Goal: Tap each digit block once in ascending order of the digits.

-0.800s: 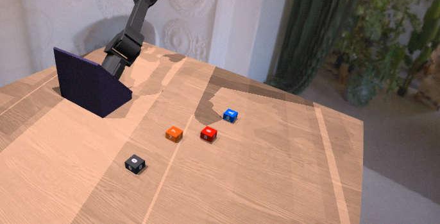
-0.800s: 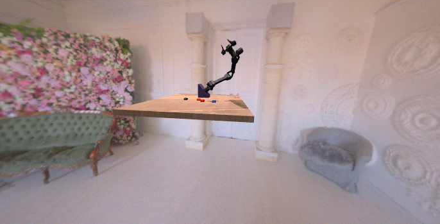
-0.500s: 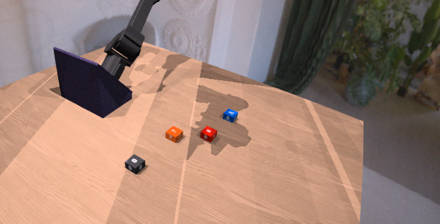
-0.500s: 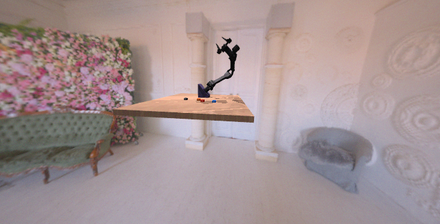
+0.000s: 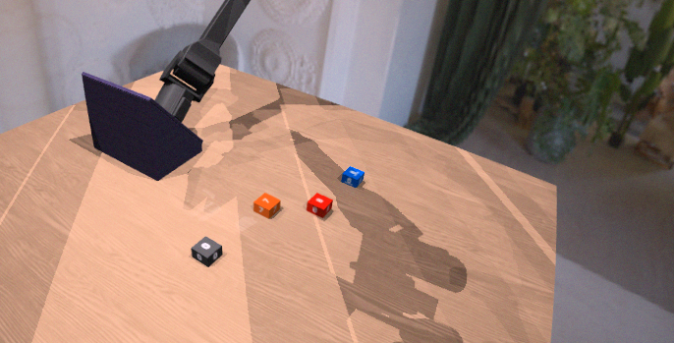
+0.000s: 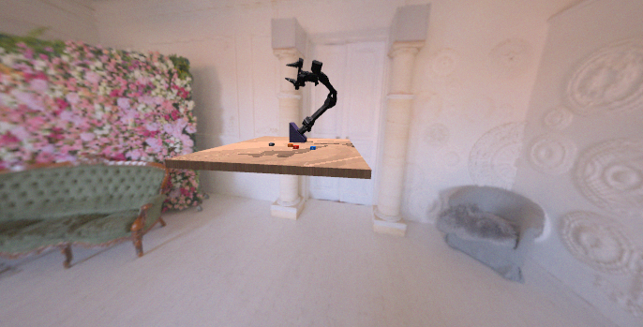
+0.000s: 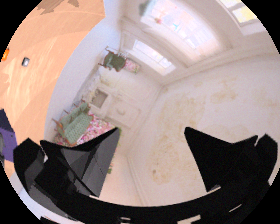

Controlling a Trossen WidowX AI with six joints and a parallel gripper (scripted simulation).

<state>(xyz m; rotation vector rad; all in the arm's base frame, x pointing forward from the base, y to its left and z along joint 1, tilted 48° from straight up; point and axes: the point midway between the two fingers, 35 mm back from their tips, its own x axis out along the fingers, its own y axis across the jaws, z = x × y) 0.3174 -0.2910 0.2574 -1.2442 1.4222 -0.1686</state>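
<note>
My gripper tip is 50 mm past the black block, 120 mm to the left of it and 480 mm above it. From my gripper tip the other things lie so: blue block 40 mm ahead, 190 mm to the left, 480 mm below; orange block 40 mm behind, 20 mm to the left, 480 mm below; red block 30 mm ahead, 80 mm to the left, 480 mm below.
</note>
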